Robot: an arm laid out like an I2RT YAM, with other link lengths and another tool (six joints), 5 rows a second.
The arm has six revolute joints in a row. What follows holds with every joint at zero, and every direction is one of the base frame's. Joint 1 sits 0.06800 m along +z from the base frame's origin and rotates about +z. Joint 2 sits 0.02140 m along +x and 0.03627 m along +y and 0.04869 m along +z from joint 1 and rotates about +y. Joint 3 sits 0.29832 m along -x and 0.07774 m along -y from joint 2 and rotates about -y. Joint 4 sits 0.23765 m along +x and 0.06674 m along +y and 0.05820 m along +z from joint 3 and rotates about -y. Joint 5 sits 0.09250 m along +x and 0.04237 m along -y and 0.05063 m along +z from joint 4 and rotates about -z. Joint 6 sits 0.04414 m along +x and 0.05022 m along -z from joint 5 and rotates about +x. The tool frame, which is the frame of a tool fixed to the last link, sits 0.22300 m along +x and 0.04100 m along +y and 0.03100 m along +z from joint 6; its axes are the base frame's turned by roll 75.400, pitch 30.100 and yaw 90.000 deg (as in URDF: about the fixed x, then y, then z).
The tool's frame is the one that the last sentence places.
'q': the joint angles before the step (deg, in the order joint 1, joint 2, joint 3, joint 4, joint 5, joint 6). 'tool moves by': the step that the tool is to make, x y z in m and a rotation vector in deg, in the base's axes. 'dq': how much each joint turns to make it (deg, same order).
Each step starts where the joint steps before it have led.
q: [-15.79 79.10 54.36 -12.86 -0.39 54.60]
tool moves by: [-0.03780 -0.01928 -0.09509 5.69 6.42 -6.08]
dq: [-2.79 3.11 -10.76 6.09 0.12 4.83]
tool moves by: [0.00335 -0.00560 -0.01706 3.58 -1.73 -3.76]
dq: [-0.02 2.77 -2.72 6.02 -0.15 5.44]
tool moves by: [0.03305 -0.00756 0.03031 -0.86 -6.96 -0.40]
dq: [0.32 2.66 0.81 8.74 -0.38 1.51]
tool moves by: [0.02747 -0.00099 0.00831 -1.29 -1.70 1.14]
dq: [0.79 4.19 3.34 2.85 0.14 -0.78]
